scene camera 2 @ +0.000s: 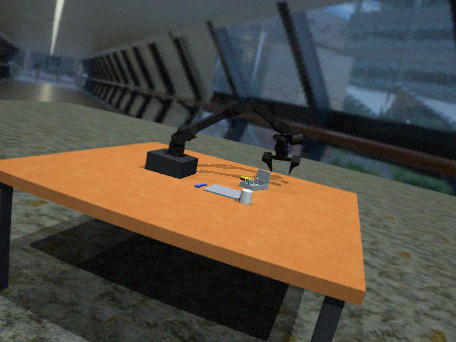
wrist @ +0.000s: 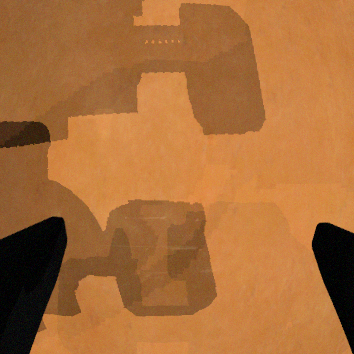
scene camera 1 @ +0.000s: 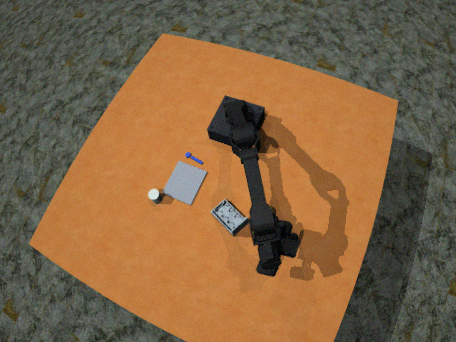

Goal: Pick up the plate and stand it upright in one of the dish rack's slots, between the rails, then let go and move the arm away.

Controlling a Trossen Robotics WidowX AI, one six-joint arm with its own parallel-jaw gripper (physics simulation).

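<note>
The dish rack [scene camera 1: 224,219] [scene camera 2: 256,188] is a small grey tray with dark-edged details. In the scene camera 2 view, a grey panel stands up at its right end. A bit of the yellow plate [scene camera 2: 245,178] shows low behind the rack in that view; it does not show in the scene camera 1 view or the wrist view. My gripper [scene camera 2: 281,170] [wrist: 194,235] is open and empty, pointing down above the table, to the right of the rack in the scene camera 2 view. The gripper's shadow lies on the table between the fingers in the wrist view.
A flat grey board [scene camera 1: 185,183] [scene camera 2: 223,191] lies on the orange table [scene camera 1: 125,260] [scene camera 2: 200,225]. A white cylinder [scene camera 1: 154,195] [scene camera 2: 246,196] stands beside it. A small blue object [scene camera 1: 194,158] [scene camera 2: 200,185] lies at the board's other side, nearer the arm's base [scene camera 1: 220,127] [scene camera 2: 171,163].
</note>
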